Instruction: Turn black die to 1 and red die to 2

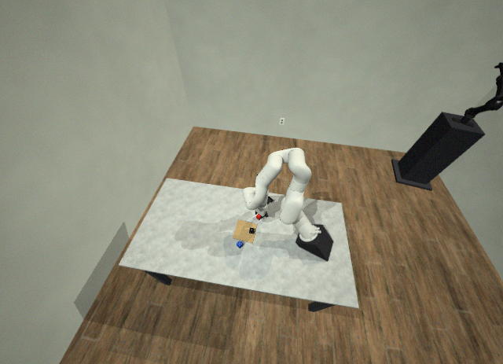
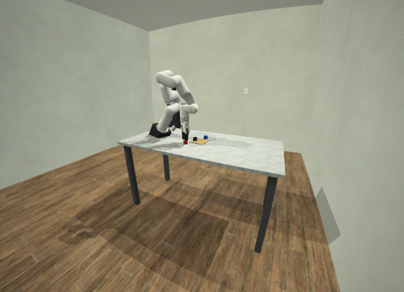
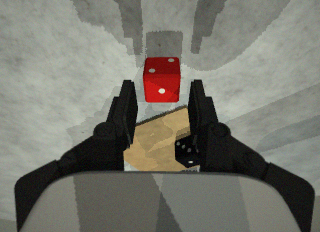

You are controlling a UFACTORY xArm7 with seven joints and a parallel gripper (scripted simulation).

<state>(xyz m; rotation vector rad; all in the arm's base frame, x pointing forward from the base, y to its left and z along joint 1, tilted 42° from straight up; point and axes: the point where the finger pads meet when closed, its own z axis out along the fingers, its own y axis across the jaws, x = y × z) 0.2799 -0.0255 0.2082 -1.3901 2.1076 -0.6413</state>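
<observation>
The red die is 4 cm below my hand. Round my hand: black die (12 cm to the left, 4 cm below, 2 cm ahead); blue die (23 cm to the left, 7 cm ahead, 4 cm below); tan mat (13 cm to the left, 6 cm ahead, 5 cm below).
</observation>
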